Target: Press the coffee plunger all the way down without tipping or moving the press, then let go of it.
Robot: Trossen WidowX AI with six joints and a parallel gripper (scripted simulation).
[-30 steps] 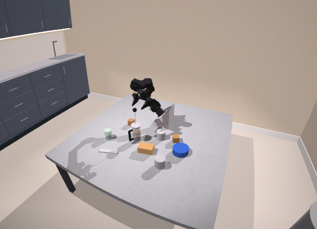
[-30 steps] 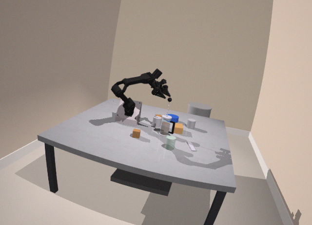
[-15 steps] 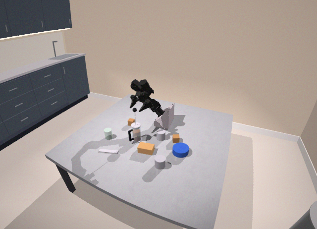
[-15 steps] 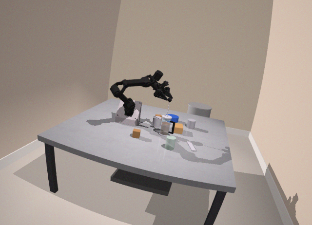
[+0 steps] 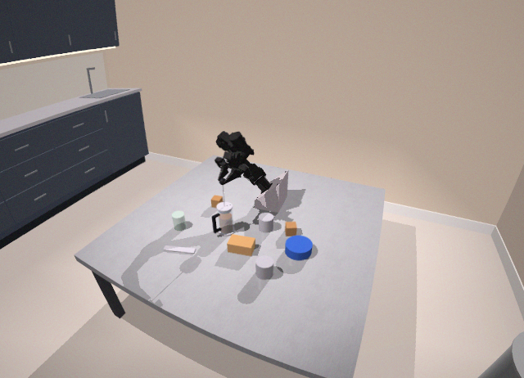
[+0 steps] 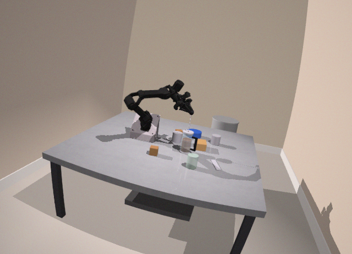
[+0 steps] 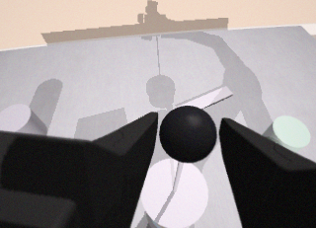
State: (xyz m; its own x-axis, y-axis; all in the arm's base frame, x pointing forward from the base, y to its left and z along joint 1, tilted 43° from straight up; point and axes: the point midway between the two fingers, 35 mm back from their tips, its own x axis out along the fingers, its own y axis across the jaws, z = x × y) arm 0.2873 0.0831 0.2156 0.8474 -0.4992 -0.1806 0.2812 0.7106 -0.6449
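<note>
The coffee press is 1 cm ahead of my gripper tip and 14 cm below it. The rest, counted from my gripper tip: flat white strip: 21 cm ahead, 13 cm to the right, 27 cm below; pale green cup: 6 cm ahead, 23 cm to the right, 24 cm below; orange box: 9 cm ahead, 13 cm to the left, 25 cm below.
</note>
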